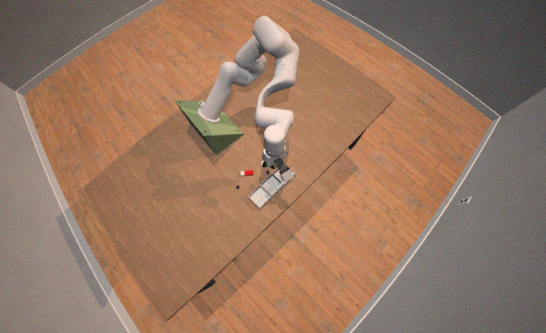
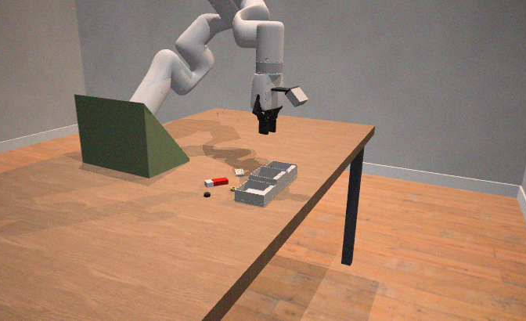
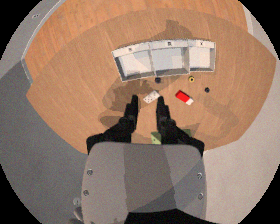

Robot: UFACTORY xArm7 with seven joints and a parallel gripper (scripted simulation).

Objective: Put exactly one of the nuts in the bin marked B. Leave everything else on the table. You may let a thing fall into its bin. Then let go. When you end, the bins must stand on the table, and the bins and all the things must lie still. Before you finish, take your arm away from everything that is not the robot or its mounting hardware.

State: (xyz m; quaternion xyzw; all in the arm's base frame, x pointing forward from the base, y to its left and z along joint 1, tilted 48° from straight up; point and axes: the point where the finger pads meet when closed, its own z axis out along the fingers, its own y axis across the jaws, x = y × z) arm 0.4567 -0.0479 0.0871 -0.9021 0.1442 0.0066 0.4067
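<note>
Right now my hand is 9 cm past the white die, 1 cm to the right of it and 16 cm above it. The rest, counted from my hand: yellow nut (5 cm behind, 12 cm to the right, 16 cm below).
</note>
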